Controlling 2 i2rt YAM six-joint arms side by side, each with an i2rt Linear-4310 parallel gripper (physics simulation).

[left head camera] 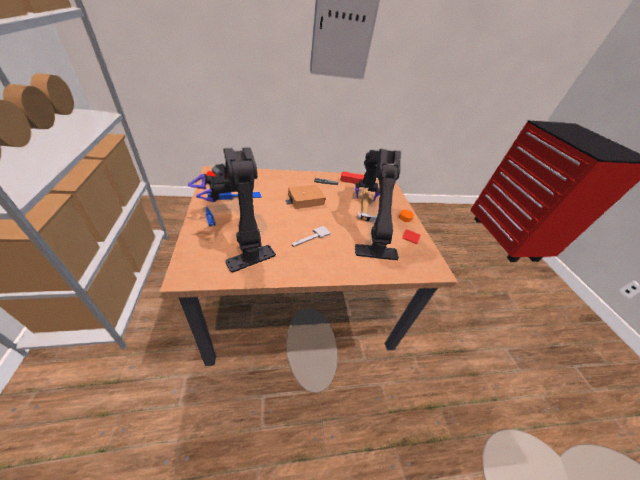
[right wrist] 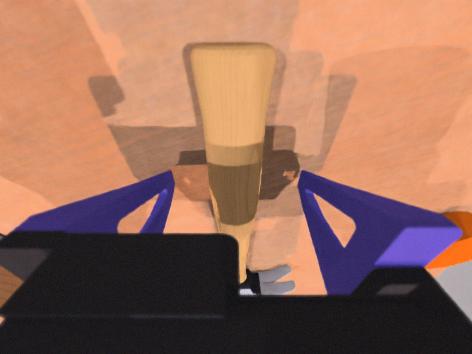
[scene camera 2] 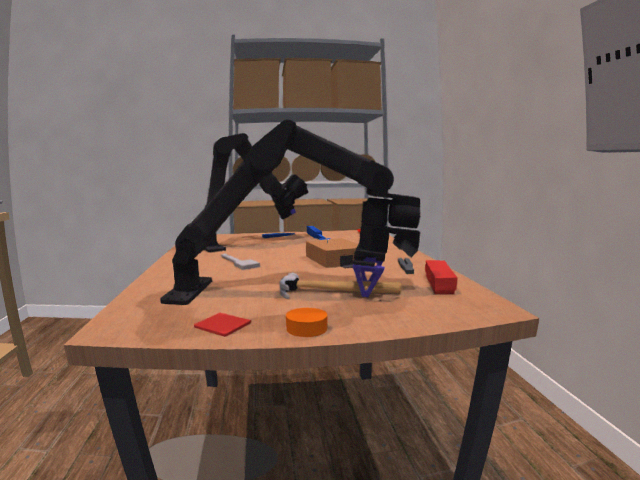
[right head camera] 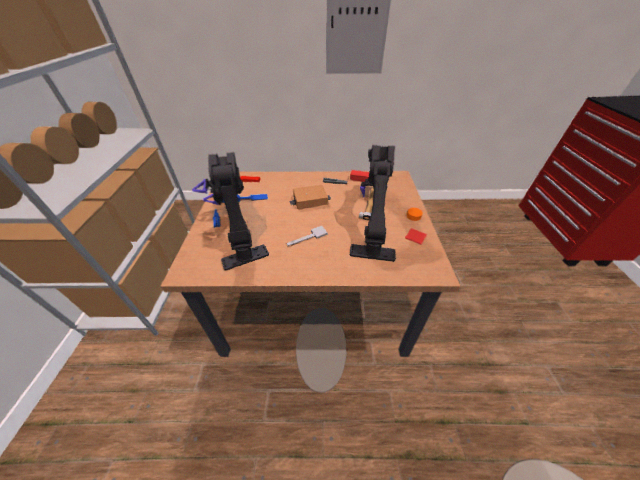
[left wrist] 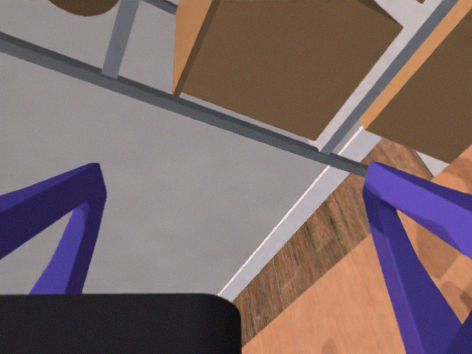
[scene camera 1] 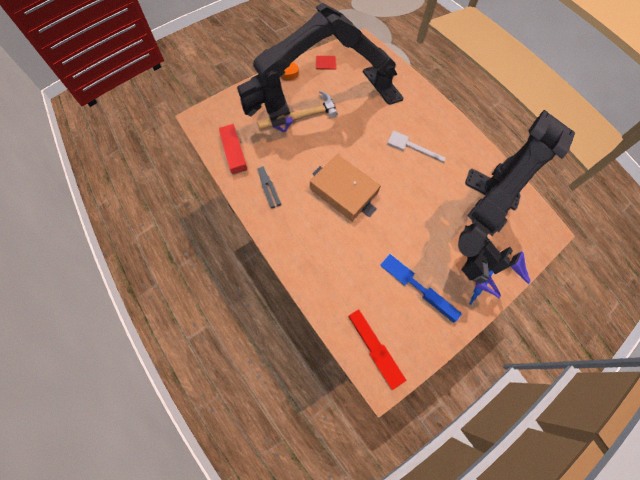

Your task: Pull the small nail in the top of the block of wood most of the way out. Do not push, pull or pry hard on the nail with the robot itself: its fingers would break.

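Frame: origin at the left arm's base, x ahead, y left, z up, level; metres.
Where they show: left gripper, fingertip midpoint: (left head camera: 192, 190) (right head camera: 198, 195) (left wrist: 234, 177) (scene camera 1: 514, 290); right gripper, fingertip midpoint: (left head camera: 365, 199) (right wrist: 236, 177) (scene camera 2: 366, 291) (right head camera: 372, 198) (scene camera 1: 280, 120); left arm's base at its link origin: (left head camera: 251, 258) (scene camera 2: 209, 247) (right head camera: 245, 257); right arm's base at its link origin: (left head camera: 376, 252) (scene camera 2: 188, 291) (right head camera: 372, 253) (scene camera 1: 382, 85).
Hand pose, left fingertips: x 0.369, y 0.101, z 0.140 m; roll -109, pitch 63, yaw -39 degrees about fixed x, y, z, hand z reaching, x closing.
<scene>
Each offset is from my left fingertips to the centre of the thing. "spot": to the spot under its first point.
The wooden block @(0.110 m back, 0.543 m right, 0.109 m down) (left head camera: 306, 198) (right head camera: 310, 197) (scene camera 1: 341, 188) lies mid-table, with dark pieces showing at two opposite sides. The small nail @(0.118 m back, 0.517 m right, 0.079 m down) (left head camera: 303, 192) (scene camera 1: 354, 182) shows as a pale dot in its top. The claw hammer @(0.310 m back, 0.829 m right, 0.125 m down) (right head camera: 369, 202) (scene camera 1: 307, 112) (scene camera 2: 325, 285) (right wrist: 234, 100) lies on its side on the table, its claw turned away from the block. My right gripper (scene camera 1: 283, 124) (scene camera 2: 368, 284) (right wrist: 236, 177) is open around the wooden handle, with a gap on each side in the right wrist view. My left gripper (left head camera: 194, 189) (scene camera 1: 514, 288) (left wrist: 234, 177) is open and empty above the table's edge.
In scene camera 1, a red box @(0.072 m back, 0.929 m right, 0.119 m down) (scene camera 1: 232, 148) and pliers @(0.010 m back, 0.755 m right, 0.133 m down) (scene camera 1: 269, 187) lie left of the block, a grey flat-headed tool @(0.375 m back, 0.394 m right, 0.133 m down) (scene camera 1: 416, 147) to its upper right. Blue @(0.068 m ahead, 0.212 m right, 0.127 m down) (scene camera 1: 442, 304) and red @(0.275 m ahead, 0.255 m right, 0.130 m down) (scene camera 1: 382, 353) tools lie below. An orange disc @(0.484 m back, 0.957 m right, 0.126 m down) (scene camera 1: 290, 71) and a red square @(spot: 0.605 m back, 0.858 m right, 0.133 m down) (scene camera 1: 326, 62) lie beyond the hammer.
</scene>
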